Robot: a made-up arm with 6 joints. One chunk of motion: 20 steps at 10 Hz.
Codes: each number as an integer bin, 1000 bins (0 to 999) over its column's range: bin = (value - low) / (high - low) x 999, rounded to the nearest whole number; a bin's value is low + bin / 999 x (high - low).
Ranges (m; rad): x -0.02..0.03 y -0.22..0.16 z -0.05..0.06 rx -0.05..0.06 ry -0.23..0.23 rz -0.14..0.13
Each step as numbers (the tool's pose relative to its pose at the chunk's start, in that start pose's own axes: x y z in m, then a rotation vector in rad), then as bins.
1 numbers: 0.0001 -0.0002 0.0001 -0.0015 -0.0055 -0.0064
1 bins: 402 578 455 440 488 494
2 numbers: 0.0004 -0.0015 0.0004 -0.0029 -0.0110 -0.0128
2 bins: 408 574 458 428 476 471
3 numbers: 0.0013 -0.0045 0.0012 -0.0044 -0.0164 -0.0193
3 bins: 426 567 465 414 464 447
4 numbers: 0.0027 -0.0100 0.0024 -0.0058 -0.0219 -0.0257
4 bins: 454 552 476 401 452 423
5 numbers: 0.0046 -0.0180 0.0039 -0.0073 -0.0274 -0.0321
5 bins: 492 531 490 388 440 399
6 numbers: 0.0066 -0.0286 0.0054 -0.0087 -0.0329 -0.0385
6 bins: 531 503 503 375 428 376
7 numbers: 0.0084 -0.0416 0.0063 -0.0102 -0.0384 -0.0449
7 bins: 567 469 511 361 416 352
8 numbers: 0.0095 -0.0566 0.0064 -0.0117 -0.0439 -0.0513
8 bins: 589 430 512 348 404 328
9 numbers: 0.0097 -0.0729 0.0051 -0.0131 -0.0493 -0.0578
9 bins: 593 387 500 335 392 304
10 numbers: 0.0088 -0.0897 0.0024 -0.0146 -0.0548 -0.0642
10 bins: 575 343 476 321 380 280
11 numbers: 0.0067 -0.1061 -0.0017 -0.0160 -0.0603 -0.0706
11 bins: 533 299 439 309 369 257
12 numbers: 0.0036 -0.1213 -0.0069 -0.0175 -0.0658 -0.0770
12 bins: 472 259 391 295 357 233
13 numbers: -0.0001 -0.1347 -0.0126 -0.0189 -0.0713 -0.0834
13 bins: 398 224 340 282 345 209
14 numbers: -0.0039 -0.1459 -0.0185 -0.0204 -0.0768 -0.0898
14 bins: 322 195 286 269 333 186
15 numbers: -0.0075 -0.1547 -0.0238 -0.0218 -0.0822 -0.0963
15 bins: 250 172 238 256 321 162
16 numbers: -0.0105 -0.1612 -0.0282 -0.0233 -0.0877 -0.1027
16 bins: 190 155 198 242 309 138
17 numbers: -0.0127 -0.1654 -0.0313 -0.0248 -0.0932 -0.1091
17 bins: 146 144 170 229 297 114
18 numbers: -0.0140 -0.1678 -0.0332 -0.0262 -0.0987 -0.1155
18 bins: 120 137 153 216 285 91
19 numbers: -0.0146 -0.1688 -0.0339 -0.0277 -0.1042 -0.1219
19 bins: 108 135 146 203 273 67
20 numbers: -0.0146 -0.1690 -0.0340 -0.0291 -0.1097 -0.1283
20 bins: 108 134 145 190 261 43
